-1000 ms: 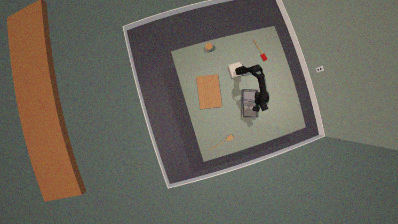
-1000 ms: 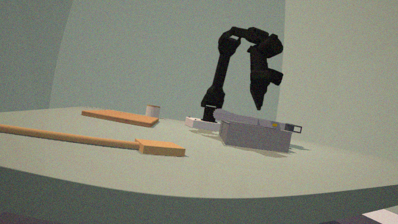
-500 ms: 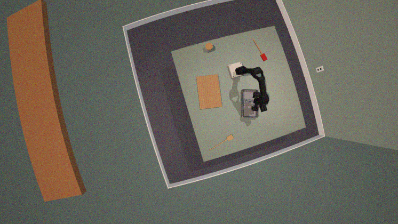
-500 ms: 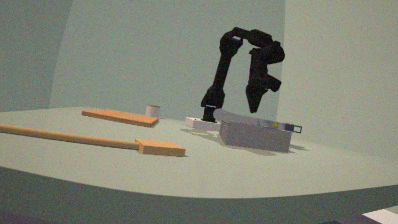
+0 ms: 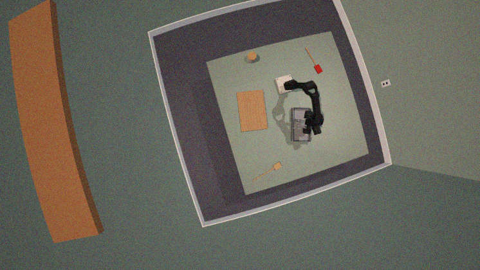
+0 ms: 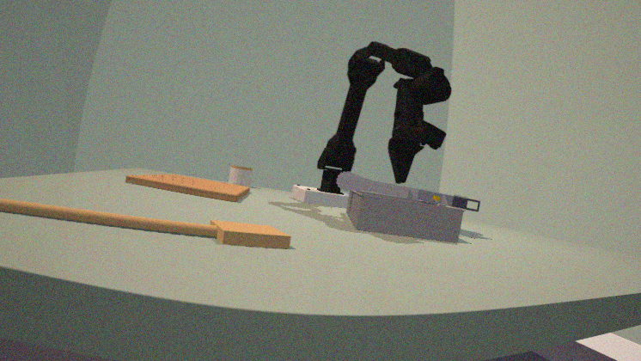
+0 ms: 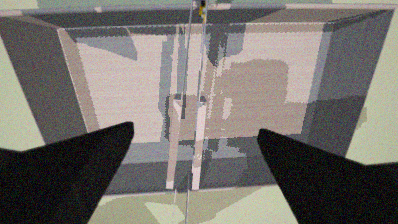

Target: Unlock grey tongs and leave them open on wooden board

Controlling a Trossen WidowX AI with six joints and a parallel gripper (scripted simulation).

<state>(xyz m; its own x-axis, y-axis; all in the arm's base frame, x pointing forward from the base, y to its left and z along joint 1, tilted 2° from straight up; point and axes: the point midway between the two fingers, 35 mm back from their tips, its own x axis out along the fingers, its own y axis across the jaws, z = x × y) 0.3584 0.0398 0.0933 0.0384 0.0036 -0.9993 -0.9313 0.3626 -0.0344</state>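
My gripper tip is now 10 mm short of the grey roasting tin and 60 mm above it. Also, from my gripper tip: yellow lock piece 30 mm ahead, 70 mm to the left, 20 mm below; then wooden board 220 mm behind, 410 mm to the right, 80 mm below; then red spatula 540 mm behind, 300 mm to the left, 80 mm below.
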